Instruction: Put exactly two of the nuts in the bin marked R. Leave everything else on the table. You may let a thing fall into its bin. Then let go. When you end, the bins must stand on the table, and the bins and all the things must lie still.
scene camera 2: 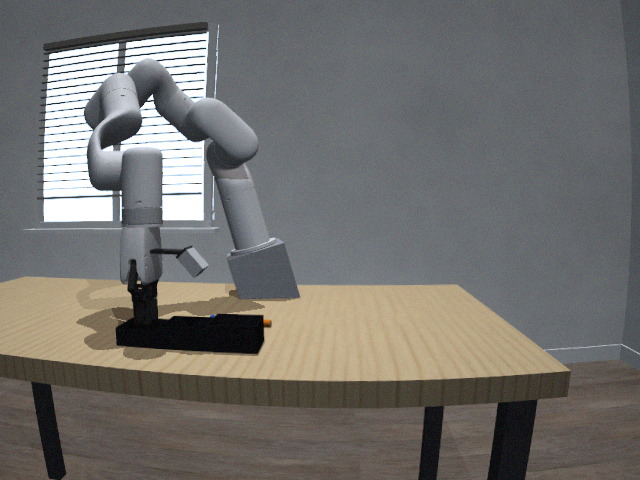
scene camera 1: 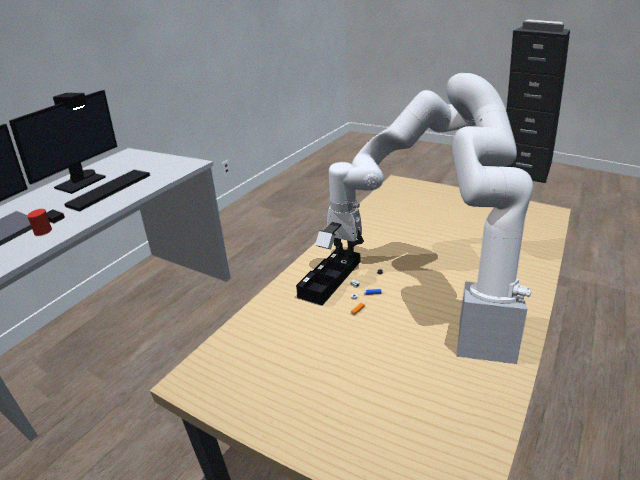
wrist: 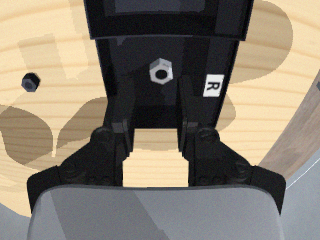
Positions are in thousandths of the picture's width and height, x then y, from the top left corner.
Labels:
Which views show my gripper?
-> Scene camera 2, scene camera 1 and the wrist view: all of them.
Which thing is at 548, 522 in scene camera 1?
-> My gripper.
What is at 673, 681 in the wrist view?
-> My gripper.

